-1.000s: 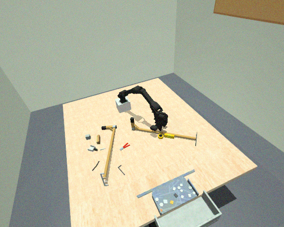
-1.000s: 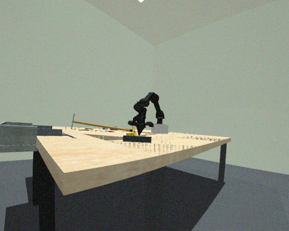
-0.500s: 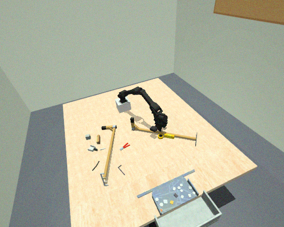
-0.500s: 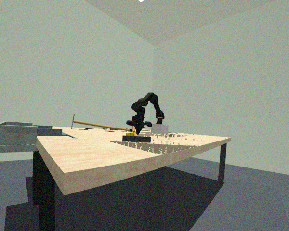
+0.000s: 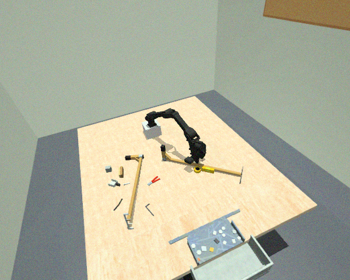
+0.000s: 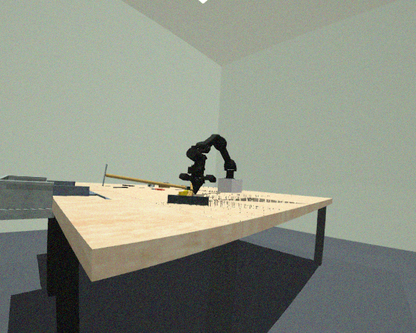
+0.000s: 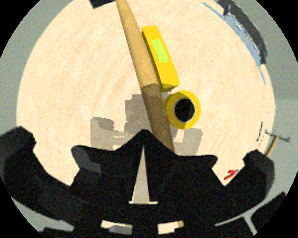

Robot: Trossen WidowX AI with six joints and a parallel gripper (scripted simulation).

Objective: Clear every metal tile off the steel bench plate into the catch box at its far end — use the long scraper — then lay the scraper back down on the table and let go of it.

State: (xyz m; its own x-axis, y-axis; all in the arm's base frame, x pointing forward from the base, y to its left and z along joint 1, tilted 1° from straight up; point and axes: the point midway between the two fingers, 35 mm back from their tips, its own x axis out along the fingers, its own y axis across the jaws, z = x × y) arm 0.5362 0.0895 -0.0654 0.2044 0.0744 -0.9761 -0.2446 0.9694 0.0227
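Now: gripper tip 5 cm short of the yellow tape roll and 4 cm to the left of it. The rest, counted from my gripper tip: yellow spirit level (10 cm ahead, 2 cm to the left, 1 cm above); long scraper (3 cm ahead, 5 cm above); long wooden-handled tool (11 cm behind, 50 cm to the right, 3 cm above).
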